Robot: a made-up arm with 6 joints.
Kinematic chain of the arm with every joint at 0, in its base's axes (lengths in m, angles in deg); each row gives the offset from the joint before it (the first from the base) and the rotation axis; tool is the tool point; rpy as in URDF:
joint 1: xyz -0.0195 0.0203 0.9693 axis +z
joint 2: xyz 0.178 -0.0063 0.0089 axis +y
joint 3: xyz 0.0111 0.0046 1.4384 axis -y
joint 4: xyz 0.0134 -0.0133 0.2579 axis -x
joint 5: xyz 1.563 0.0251 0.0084 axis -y
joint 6: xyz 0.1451 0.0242 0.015 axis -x
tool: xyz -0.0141 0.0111 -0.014 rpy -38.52 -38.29 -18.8
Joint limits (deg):
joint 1: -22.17..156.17
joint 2: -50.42..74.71
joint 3: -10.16..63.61
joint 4: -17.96..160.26
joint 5: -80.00..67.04
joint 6: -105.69..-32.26
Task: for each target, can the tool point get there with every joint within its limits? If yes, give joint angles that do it. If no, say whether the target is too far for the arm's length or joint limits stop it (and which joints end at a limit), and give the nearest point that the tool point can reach.
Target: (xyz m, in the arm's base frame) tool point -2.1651 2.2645 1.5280
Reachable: yes | joints 132.01 58.77 41.84 28.80 37.65 -52.41
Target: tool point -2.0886 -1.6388 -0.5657
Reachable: no: joint limits stop it (at a limit: joint 1, joint 2, joint 3, joint 5) | nearest point -1.8299 0.6775 -0.2333 | short by 2.354 m
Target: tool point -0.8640 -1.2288 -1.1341
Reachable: no: joint limits stop it (at a limit: joint 1, joint 2, joint 3) | nearest point -1.7513 0.6971 -0.2568 | short by 2.295 m
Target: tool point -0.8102 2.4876 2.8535
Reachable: yes | joints 106.66 37.41 57.13 98.75 24.02 -54.58
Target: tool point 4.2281 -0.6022 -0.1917
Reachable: no: too far | nearest point 3.0281 -0.4263 0.4932 | short by 1.393 m
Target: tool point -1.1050 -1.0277 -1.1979
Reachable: no: joint limits stop it (at a limit: joint 1, joint 2, joint 3) | nearest point -1.7620 0.6976 -0.2667 | short by 2.068 m
